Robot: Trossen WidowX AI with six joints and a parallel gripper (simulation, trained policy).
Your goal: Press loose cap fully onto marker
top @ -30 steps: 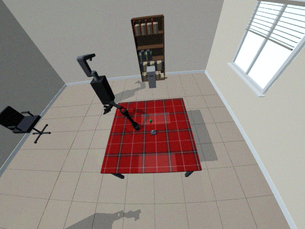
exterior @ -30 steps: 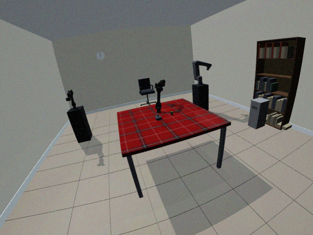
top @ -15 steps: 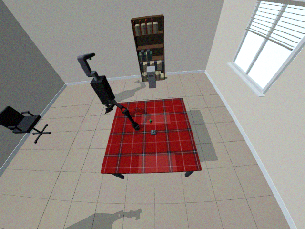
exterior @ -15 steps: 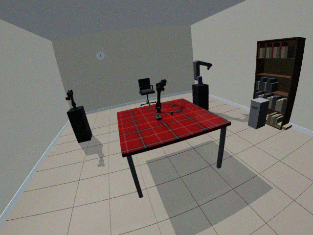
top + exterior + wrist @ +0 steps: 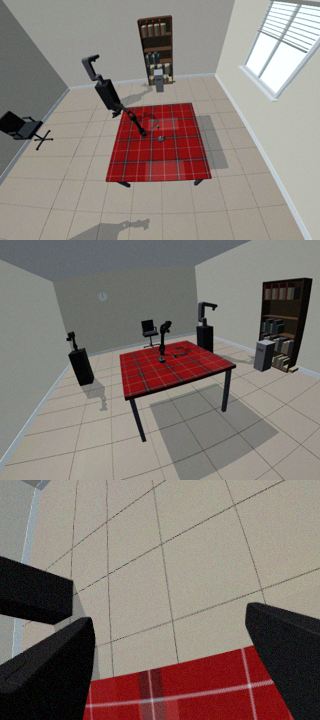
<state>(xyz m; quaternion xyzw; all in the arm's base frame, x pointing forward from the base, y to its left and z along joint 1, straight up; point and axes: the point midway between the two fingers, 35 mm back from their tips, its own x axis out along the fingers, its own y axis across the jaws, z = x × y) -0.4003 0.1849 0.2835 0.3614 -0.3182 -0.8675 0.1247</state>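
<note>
Now: the green cap 64 cm ahead of my gripper tip, 4 cm to the right of it and 24 cm below it. The rest, counted from my gripper tip: grey holder block (68 cm ahead, 26 cm to the right, 25 cm below).
</note>
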